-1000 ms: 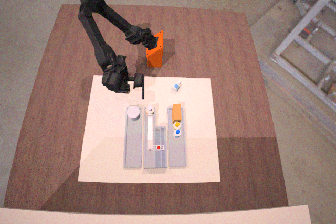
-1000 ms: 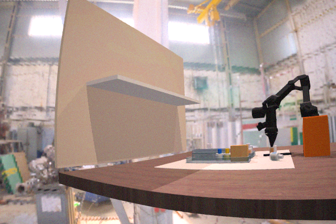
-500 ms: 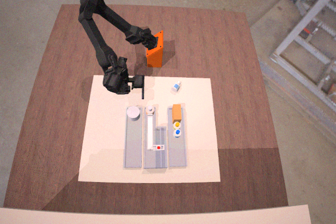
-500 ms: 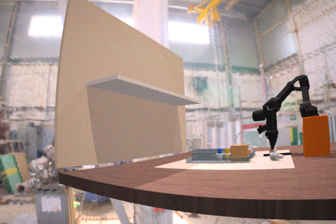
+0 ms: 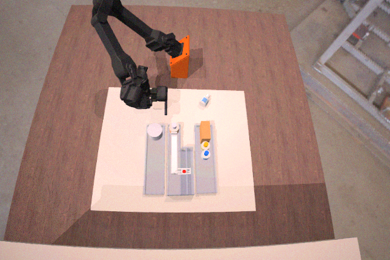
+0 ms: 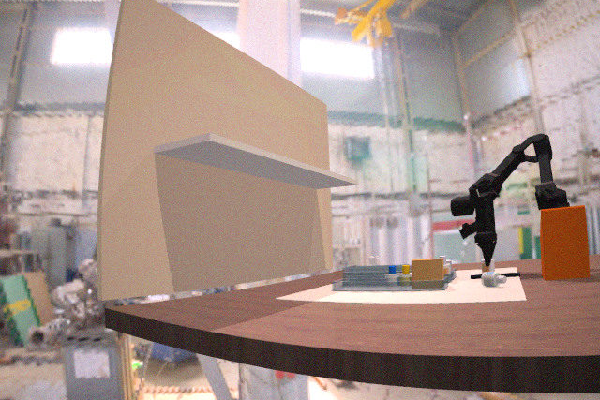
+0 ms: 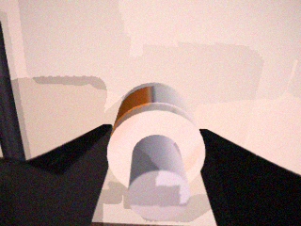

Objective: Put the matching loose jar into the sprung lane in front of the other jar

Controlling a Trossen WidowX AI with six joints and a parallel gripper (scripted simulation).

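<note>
Right now my gripper tip is 270 mm to the right of the orange box, 110 mm short of it and 10 mm below it. Round my gripper tip: sprung lane 250 mm ahead, 180 mm to the left, 10 mm below; red dot 280 mm ahead, 200 mm to the left, 40 mm above.
</note>
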